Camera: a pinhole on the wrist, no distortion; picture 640 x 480 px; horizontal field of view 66.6 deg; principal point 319.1 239.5 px. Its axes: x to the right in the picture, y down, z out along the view. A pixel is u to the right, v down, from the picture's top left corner.
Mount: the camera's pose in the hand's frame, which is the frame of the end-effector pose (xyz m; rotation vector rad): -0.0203 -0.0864 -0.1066 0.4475 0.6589 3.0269
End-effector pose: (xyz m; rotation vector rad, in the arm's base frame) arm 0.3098 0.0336 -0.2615 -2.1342 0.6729 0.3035
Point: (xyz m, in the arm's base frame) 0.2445 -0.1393 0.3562
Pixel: behind the camera
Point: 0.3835 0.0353 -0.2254
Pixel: 145.4 338.5
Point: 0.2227 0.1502 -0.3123
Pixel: 620.0 212.4
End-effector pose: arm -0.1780 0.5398 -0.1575 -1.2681 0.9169 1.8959
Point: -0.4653 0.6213 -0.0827
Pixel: 394.3 87.7
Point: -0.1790 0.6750 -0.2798
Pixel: 81.7 455.8
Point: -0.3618 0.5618 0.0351
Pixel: 617.8 25.5
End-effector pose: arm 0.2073 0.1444 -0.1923 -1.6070 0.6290 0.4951
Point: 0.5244 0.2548 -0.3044
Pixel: outside the picture
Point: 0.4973 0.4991 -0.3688
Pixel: 164.2 439.3
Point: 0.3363 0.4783 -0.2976
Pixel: 306.2 388.7
